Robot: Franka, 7 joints.
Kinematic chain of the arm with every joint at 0, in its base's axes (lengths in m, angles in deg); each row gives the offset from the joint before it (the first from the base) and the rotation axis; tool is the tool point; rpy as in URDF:
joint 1: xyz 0 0 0.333 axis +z
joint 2: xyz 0 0 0 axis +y
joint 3: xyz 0 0 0.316 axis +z
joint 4: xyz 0.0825 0 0 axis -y
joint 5: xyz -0.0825 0 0.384 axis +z
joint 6: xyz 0 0 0 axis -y
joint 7: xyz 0.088 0 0 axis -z
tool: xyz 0 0 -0.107 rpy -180 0 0
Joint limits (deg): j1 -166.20..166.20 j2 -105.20..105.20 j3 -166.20..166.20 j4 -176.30..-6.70 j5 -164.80..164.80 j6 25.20..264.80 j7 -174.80..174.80
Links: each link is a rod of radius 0.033 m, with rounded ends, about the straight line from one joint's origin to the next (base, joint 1, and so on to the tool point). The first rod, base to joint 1, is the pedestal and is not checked.
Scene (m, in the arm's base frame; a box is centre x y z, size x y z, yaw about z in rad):
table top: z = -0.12
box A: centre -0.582 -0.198 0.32 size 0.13 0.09 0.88 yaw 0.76
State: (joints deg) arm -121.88 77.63 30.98 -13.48 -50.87 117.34 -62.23
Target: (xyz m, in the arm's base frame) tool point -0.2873 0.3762 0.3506
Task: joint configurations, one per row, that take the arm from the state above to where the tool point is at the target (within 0.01 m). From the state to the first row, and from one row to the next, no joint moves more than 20 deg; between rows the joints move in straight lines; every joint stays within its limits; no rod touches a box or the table.
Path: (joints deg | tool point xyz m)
1: -129.27 74.44 30.66 -32.06 -51.86 108.85 -44.85 | -0.4284 -0.7016 0.2463
2: -136.65 71.25 30.33 -50.63 -52.85 100.36 -27.47 | -0.4331 -0.6320 0.1453
3: -144.04 68.06 30.01 -69.21 -53.84 91.87 -10.09 | -0.4177 -0.5341 0.0652
4: -151.43 64.87 29.69 -87.78 -54.82 83.38 7.29 | -0.3819 -0.4187 0.0134
5: -158.81 61.67 29.36 -106.36 -55.81 74.90 24.67 | -0.3281 -0.2972 -0.0063
6: -166.20 58.48 29.04 -124.94 -56.80 66.41 42.05 | -0.2611 -0.1805 0.0066
7: -166.20 55.55 13.95 -123.02 -54.28 65.07 24.67 | -0.3201 -0.0780 0.0142
8: -166.20 52.62 -1.15 -121.11 -51.76 63.74 7.29 | -0.3617 0.0293 0.0478
9: -166.20 49.69 -16.24 -119.20 -49.24 62.40 -10.09 | -0.3811 0.1345 0.1039
10: -166.20 46.76 -31.33 -117.29 -46.72 61.07 -27.47 | -0.3753 0.2313 0.1773
11: -166.20 43.83 -46.43 -115.38 -44.20 59.73 -44.85 | -0.3436 0.3136 0.2618
12: -166.20 40.90 -61.52 -113.47 -41.68 58.40 -62.23 | -0.2873 0.3762 0.3506

